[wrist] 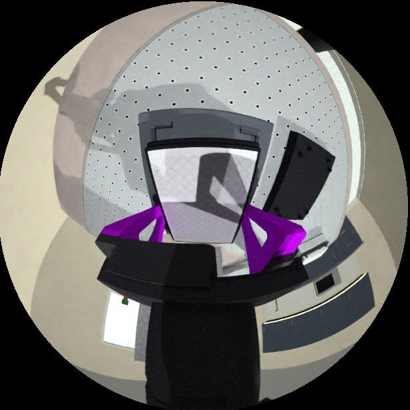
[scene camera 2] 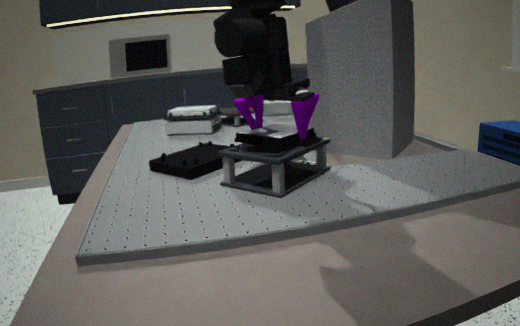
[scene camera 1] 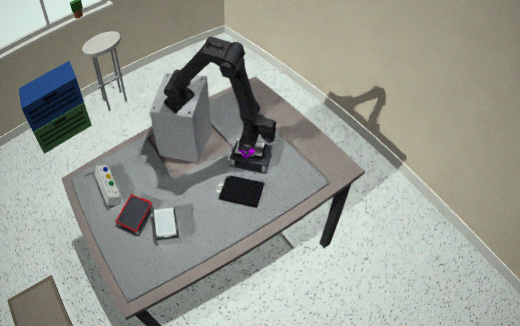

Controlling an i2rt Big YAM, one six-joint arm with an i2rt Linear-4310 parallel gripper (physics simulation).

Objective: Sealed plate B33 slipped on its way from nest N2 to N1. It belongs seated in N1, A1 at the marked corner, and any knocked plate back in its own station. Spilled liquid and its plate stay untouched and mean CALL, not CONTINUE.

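Frame: origin at the arm's base, x right, y ahead, z up, level; centimetres.
Seen in the pictures: gripper, between the fingertips: (scene camera 1: 247, 150); arm's base, origin of its link: (scene camera 2: 349, 14) (scene camera 1: 179, 99).
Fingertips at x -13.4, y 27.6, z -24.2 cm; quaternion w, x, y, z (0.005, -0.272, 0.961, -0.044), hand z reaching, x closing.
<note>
Offsets run from my fingertips to a thing's top centre.
My gripper (scene camera 1: 246, 153) (scene camera 2: 280, 133) (wrist: 202, 206) is shut on a plate with a pale, shiny top and a black skirt {dz +2.1, dx -0.5, dy +0.7 cm} (scene camera 2: 272, 131) (wrist: 175, 170), its purple fingers on opposite sides. The plate is at the top of a dark raised stand on grey posts (scene camera 1: 250, 162) (scene camera 2: 278, 180) (wrist: 205, 120). I cannot tell whether it rests fully on the stand. Two corner brackets show beyond the plate's far edge in the wrist view. No nest label, plate label or A1 mark is readable. No spilled liquid shows in scene camera 1.
A black block with pegs {dz -3.3, dx +15.1, dy +10.2 cm} (scene camera 1: 242, 191) (scene camera 2: 187, 167) (wrist: 300, 180) lies beside the stand. Farther off are a white-topped plate {dz +0.7, dx +50.8, dy +0.6 cm} (scene camera 1: 165, 221) (scene camera 2: 192, 111) on a device, a red-rimmed stand (scene camera 1: 134, 213) and a button box {dz +1.9, dx +58.3, dy -37.2 cm} (scene camera 1: 107, 185). The tall grey pedestal (scene camera 1: 180, 132) (scene camera 2: 350, 85) is close to the arm.
</note>
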